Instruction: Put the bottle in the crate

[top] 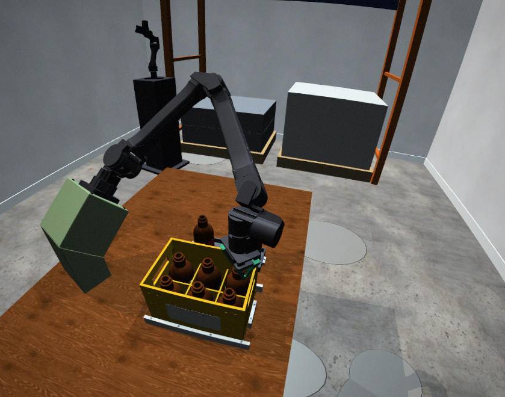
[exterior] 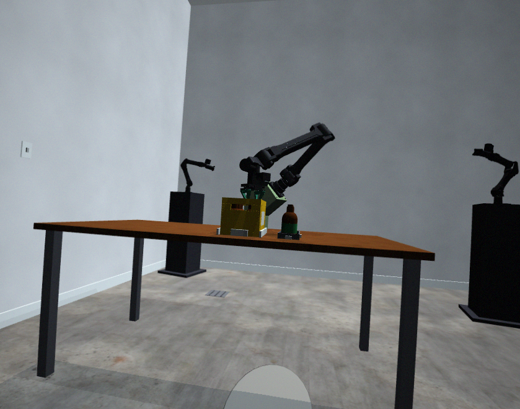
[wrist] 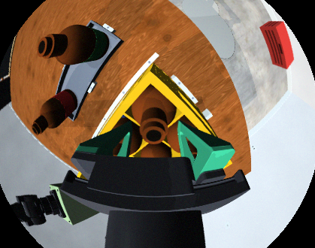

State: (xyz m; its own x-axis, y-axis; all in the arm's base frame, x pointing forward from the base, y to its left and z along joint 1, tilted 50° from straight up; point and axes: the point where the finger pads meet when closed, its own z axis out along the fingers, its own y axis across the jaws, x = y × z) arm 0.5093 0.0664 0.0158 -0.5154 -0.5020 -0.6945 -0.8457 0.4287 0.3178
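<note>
The crate lies 7 cm to the right of my hand, 7 cm below it and 7 cm behind it. Round my hand: tray 16 cm to the left, 14 cm below, 14 cm behind.
</note>
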